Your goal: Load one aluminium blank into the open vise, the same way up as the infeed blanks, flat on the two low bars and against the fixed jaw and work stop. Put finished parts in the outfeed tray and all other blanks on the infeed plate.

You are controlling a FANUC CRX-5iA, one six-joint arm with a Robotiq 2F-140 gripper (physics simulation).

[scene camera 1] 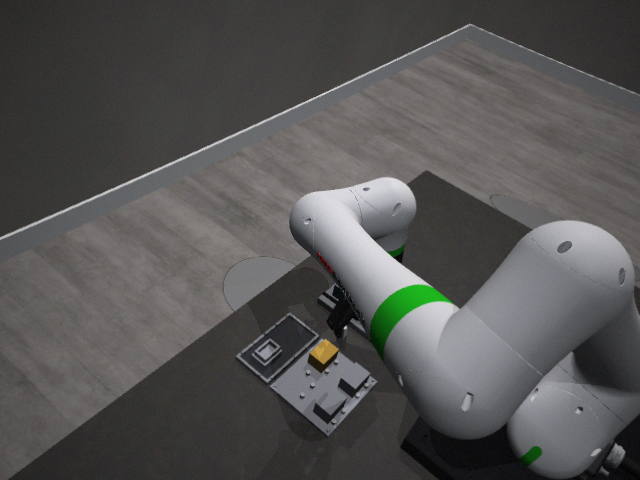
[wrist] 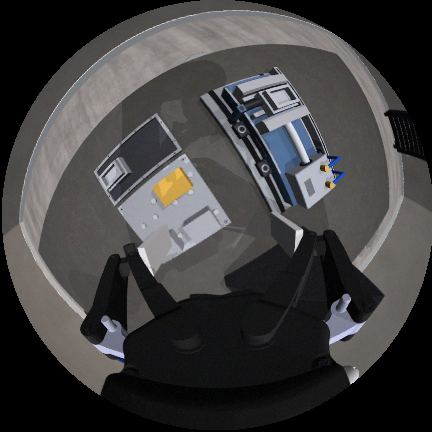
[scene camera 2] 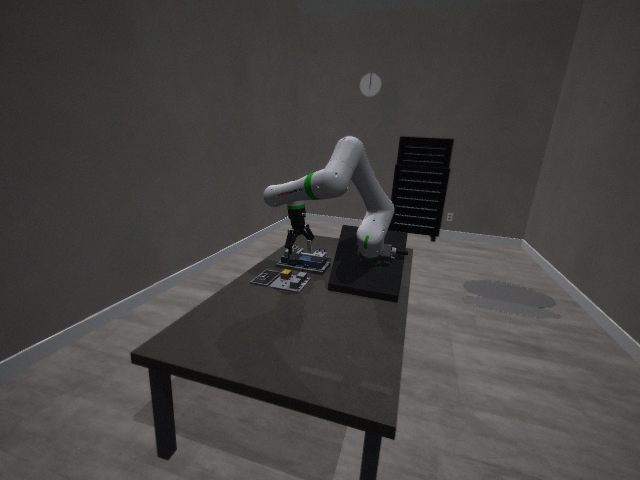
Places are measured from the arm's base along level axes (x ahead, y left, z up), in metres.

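Pixels of known places: gripper, fingertip midpoint: point(wrist: 219, 229) point(scene camera 2: 301, 255); arm's base, link origin: point(scene camera 2: 371, 253).
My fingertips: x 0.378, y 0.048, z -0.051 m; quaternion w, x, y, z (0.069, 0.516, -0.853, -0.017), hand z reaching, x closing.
Ahead of a thing's pixels: the offset from my fingertips to its top centre.
My gripper point(scene camera 2: 298, 249) point(wrist: 219, 229) is open and empty, above the table beside the vise @(dx +0.044, dy -0.194, dz -0.038 m) point(scene camera 2: 303, 266) point(wrist: 280, 145). In the wrist view a light part with a rectangular pocket @(dx +0.107, dy -0.192, dz -0.022 m) point(wrist: 281, 97) sits between the vise jaws; whether it is clamped I cannot tell. A similar pocketed part @(dx +0.175, dy +0.123, dz -0.096 m) point(scene camera 1: 266, 351) point(wrist: 113, 173) lies in the outfeed tray point(scene camera 1: 252, 368) point(wrist: 169, 132). The infeed plate @(dx +0.030, dy +0.083, dz -0.129 m) point(scene camera 1: 289, 384) point(wrist: 132, 212) bears a yellow block @(dx +0.074, dy +0.037, dz -0.093 m) point(scene camera 1: 323, 355) point(scene camera 2: 285, 274) point(wrist: 172, 187) and two grey blanks, one @(dx -0.018, dy +0.038, dz -0.093 m) point(scene camera 1: 355, 379) point(wrist: 201, 223) beside the other @(dx -0.014, dy +0.129, dz -0.093 m) point(scene camera 1: 330, 405), which a fingertip partly hides in the wrist view.
Small round pegs stand on the infeed plate. The vise carries a grey block @(dx -0.050, dy -0.162, dz -0.041 m) point(wrist: 310, 182) with blue hoses. The white arm point(scene camera 1: 413, 310) point(scene camera 2: 330, 180) hides most of the vise in scene camera 1. The arm stands on a black base plate point(scene camera 2: 364, 281). A black rack stands behind the table.
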